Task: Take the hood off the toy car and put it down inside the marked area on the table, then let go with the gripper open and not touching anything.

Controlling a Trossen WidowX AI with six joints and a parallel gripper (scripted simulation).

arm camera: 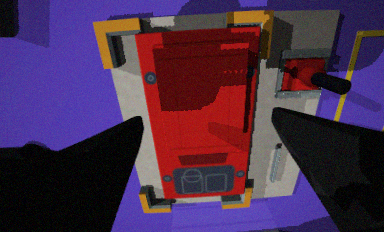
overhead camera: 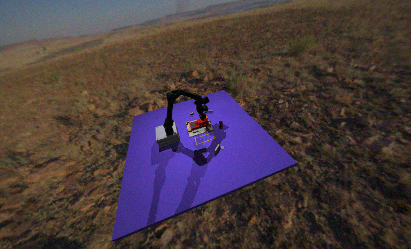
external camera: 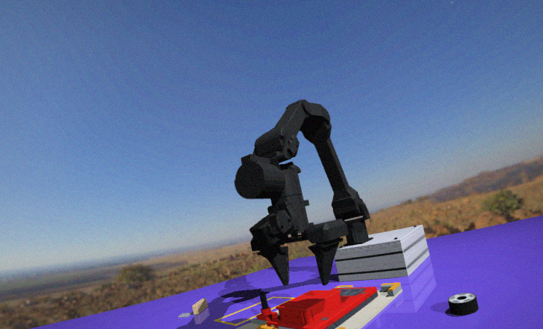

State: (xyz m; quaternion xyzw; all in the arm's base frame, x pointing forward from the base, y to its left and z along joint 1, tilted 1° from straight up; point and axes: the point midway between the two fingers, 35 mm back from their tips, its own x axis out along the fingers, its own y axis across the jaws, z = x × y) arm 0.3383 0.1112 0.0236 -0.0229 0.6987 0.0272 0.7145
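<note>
Now: gripper tip 30 mm above the hood. The rest, counted from my gripper tip: black wheel: 100 mm behind, 220 mm to the left, 70 mm below; then tan block: 50 mm ahead, 370 mm to the right, 60 mm below; then small grey plate: 100 mm ahead, 370 mm to the right, 70 mm below.
</note>
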